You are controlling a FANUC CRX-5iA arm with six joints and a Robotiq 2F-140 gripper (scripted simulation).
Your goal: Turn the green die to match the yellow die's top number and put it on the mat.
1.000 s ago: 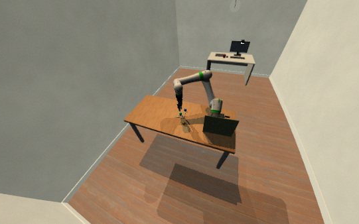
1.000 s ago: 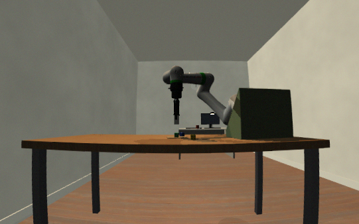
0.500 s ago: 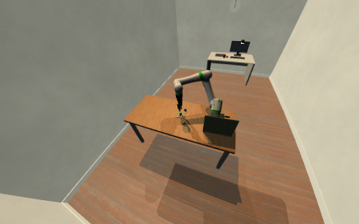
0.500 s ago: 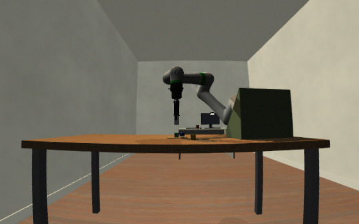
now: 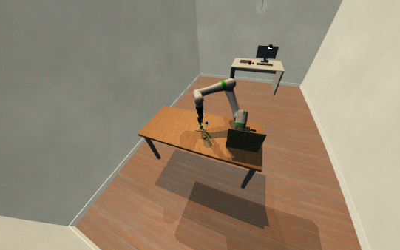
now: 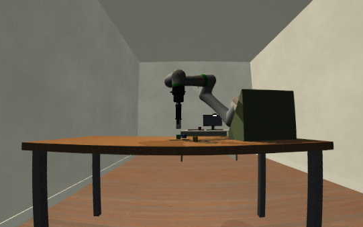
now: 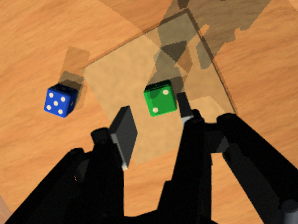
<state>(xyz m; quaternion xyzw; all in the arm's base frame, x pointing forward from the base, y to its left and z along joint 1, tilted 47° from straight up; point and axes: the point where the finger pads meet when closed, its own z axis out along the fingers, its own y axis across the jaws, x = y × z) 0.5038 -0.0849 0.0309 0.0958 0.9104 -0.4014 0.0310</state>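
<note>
Right now the green die is 90 mm below my hand. Round my hand: blue die 50 mm behind, 110 mm to the right, 90 mm below; yellow die 90 mm behind, 170 mm to the left, 90 mm below; pale mat 110 mm below.
</note>
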